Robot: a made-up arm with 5 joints.
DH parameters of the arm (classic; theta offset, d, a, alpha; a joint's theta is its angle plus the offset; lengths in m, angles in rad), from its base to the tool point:
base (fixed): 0.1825 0 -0.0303 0
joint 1: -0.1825 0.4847 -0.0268 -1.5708
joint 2: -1.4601 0 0.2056 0
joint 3: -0.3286 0 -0.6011 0
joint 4: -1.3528 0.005 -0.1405 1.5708
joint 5: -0.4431 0 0.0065 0
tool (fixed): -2.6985 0.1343 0 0
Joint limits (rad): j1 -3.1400..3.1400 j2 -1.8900..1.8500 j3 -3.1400..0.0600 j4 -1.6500..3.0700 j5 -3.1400..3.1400
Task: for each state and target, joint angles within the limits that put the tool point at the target. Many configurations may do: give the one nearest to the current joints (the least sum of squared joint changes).
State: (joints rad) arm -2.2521 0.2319 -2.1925 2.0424 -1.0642
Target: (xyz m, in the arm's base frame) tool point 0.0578 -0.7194 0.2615
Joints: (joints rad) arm -1.4466 0.8007 -1.8926 1.8840 -1.0723
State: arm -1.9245 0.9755 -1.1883 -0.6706 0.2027
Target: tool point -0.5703 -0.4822 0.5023
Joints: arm -2.4236 0.5276 -1.3492 -0.9380 0.1970
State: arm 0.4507 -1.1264 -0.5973 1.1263 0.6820
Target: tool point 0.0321 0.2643 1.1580
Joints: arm 1.3212 -1.3209 -1.0098 0.9759 0.7036
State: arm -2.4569 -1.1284 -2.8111 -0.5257 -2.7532
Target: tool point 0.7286 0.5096 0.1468
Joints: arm -2.5391 -1.7298 -3.0319 -0.1366 -2.7534
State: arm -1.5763 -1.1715 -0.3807 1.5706 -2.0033
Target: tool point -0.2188 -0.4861 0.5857
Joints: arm -1.9471 -1.2083 -0.3873 1.6155 -1.9983
